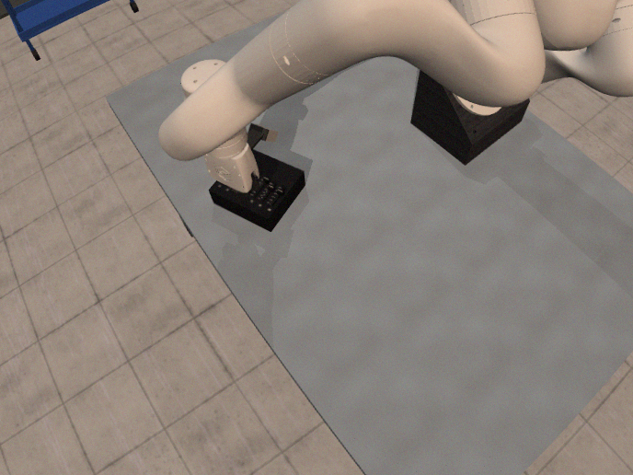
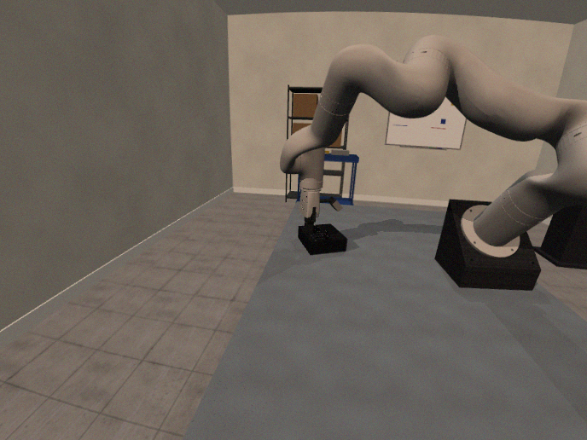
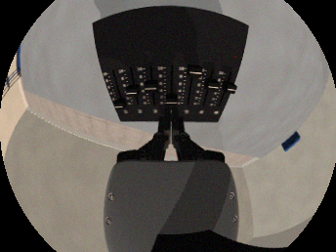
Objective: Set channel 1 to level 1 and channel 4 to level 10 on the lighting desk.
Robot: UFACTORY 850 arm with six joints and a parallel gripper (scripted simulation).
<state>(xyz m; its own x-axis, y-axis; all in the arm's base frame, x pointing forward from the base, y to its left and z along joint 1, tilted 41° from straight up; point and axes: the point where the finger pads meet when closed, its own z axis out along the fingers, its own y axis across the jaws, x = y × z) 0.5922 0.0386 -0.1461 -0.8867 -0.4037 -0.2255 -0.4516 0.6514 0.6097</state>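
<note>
The fader cap lies 2 cm behind my hand, 1 cm to the right of it and 1 cm below it.
</note>
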